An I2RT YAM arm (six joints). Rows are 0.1 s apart.
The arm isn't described. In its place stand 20 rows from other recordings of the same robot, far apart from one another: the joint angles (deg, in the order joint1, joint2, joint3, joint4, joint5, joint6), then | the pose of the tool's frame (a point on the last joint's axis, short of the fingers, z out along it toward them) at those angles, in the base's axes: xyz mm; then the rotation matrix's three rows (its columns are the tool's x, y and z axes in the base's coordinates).
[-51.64, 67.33, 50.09, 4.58, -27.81, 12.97] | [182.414, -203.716, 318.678], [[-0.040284, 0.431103, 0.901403], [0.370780, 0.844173, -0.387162], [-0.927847, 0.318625, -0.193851]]
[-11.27, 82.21, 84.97, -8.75, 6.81, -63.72] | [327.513, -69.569, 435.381], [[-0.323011, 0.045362, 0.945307], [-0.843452, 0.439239, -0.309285], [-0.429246, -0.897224, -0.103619]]
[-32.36, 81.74, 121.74, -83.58, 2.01, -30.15] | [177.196, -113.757, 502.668], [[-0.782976, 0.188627, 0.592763], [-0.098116, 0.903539, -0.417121], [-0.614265, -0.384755, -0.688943]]
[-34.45, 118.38, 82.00, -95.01, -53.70, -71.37] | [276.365, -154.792, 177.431], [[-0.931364, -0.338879, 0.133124], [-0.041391, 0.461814, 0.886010], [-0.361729, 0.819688, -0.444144]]
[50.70, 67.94, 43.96, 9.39, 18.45, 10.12] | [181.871, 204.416, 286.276], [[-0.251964, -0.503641, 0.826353], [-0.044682, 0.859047, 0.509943], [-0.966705, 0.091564, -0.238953]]
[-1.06, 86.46, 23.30, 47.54, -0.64, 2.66] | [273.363, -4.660, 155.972], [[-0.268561, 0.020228, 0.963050], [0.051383, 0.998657, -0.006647], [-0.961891, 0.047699, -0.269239]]
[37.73, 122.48, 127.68, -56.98, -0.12, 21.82] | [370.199, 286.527, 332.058], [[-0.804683, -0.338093, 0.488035], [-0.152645, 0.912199, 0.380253], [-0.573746, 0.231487, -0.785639]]
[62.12, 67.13, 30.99, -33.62, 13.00, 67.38] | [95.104, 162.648, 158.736], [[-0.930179, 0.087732, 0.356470], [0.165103, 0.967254, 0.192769], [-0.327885, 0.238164, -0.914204]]
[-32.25, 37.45, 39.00, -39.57, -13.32, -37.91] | [122.177, -67.390, 273.720], [[-0.635721, -0.031486, 0.771277], [-0.305848, 0.927667, -0.214224], [-0.708742, -0.372080, -0.599367]]
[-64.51, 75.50, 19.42, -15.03, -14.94, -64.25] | [83.812, -154.468, 96.712], [[-0.930084, -0.003447, 0.367331], [-0.071340, 0.982613, -0.171411], [-0.360353, -0.185632, -0.914159]]
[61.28, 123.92, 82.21, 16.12, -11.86, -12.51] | [228.227, 431.748, 167.340], [[0.002574, -0.969796, 0.243904], [-0.436453, 0.218358, 0.872828], [-0.899724, -0.108700, -0.422708]]
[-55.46, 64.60, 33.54, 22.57, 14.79, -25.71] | [136.993, -215.057, 260.969], [[-0.483030, 0.810258, 0.331909], [-0.038020, 0.359297, -0.932448], [-0.874778, -0.463020, -0.142745]]
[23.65, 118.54, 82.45, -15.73, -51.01, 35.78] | [391.071, 201.469, 173.812], [[-0.989039, -0.140801, 0.044461], [-0.031532, 0.495577, 0.867991], [-0.144248, 0.857075, -0.494585]]
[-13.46, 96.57, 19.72, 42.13, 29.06, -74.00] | [239.859, -75.188, 90.971], [[-0.721496, -0.369359, 0.585677], [-0.691298, 0.336145, -0.639620], [0.039377, -0.866360, -0.497865]]
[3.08, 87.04, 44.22, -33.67, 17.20, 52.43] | [252.289, 3.033, 149.614], [[-0.578009, 0.780328, 0.238734], [0.727156, 0.625293, -0.283290], [-0.370338, 0.009852, -0.928845]]
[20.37, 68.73, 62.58, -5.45, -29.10, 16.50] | [253.844, 112.721, 371.791], [[-0.393966, -0.666300, 0.633116], [0.118439, 0.646279, 0.753854], [-0.911462, 0.371979, -0.175696]]
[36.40, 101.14, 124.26, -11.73, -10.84, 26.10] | [301.554, 230.643, 545.427], [[-0.178947, -0.726589, 0.663360], [0.404896, 0.560113, 0.722726], [-0.896681, 0.397922, 0.193962]]
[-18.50, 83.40, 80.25, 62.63, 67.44, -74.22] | [257.088, -120.687, 497.710], [[-0.322968, 0.940198, -0.108259], [-0.281247, -0.204569, -0.937578], [-0.903655, -0.272360, 0.330497]]
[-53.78, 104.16, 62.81, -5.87, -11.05, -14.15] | [231.301, -304.253, 172.703], [[-0.595293, 0.587167, 0.548508], [0.406721, 0.808924, -0.424524], [-0.692968, -0.029627, -0.720359]]
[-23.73, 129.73, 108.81, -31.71, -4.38, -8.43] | [463.831, -200.927, 198.079], [[-0.772282, 0.248282, 0.584754], [0.179818, 0.968255, -0.173630], [-0.609300, -0.028942, -0.792411]]
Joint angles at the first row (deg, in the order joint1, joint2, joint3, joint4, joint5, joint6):
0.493, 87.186, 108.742, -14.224, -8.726, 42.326
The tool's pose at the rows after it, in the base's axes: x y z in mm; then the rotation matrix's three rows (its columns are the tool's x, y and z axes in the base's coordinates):
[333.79, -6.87, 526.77], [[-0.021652, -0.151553, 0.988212], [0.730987, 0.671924, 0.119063], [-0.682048, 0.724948, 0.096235]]
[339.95, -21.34, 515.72], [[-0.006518, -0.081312, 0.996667], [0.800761, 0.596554, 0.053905], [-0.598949, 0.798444, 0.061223]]
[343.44, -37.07, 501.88], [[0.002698, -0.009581, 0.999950], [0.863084, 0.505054, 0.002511], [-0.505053, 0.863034, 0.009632]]
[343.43, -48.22, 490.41], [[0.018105, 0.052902, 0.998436], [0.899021, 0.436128, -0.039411], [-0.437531, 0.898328, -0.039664]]
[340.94, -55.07, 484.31], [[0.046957, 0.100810, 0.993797], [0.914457, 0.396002, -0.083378], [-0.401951, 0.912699, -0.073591]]
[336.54, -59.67, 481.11], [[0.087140, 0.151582, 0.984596], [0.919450, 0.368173, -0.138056], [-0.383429, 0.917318, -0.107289]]
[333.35, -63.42, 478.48], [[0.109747, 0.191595, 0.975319], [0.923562, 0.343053, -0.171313], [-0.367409, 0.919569, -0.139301]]
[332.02, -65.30, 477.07], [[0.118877, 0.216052, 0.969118], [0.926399, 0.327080, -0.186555], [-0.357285, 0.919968, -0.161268]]
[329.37, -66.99, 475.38], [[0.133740, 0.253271, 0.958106], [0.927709, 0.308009, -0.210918], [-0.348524, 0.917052, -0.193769]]
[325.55, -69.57, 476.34], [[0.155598, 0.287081, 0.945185], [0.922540, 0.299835, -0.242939], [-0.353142, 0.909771, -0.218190]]
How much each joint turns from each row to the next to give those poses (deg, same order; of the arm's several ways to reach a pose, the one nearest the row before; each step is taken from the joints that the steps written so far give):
-2.624, 1.616, -0.344, 0.220, -0.232, 5.294
-2.238, 0.383, -1.553, -0.116, 1.508, 5.964
-2.514, -0.040, -2.186, -0.839, 0.424, 6.148
-1.763, -0.404, -1.957, -1.290, 0.645, 4.045
-1.031, -0.545, -1.137, -1.356, 1.513, 2.094
-0.617, -0.656, -0.504, -2.080, 2.569, 1.196
-0.572, -0.338, -0.097, -2.086, 1.404, 1.028
-0.287, -0.014, 0.243, -1.528, 0.641, 0.639
-0.237, -0.132, 0.358, -2.384, 1.260, 0.655
-0.399, -0.130, 0.824, -2.395, 1.557, -0.030

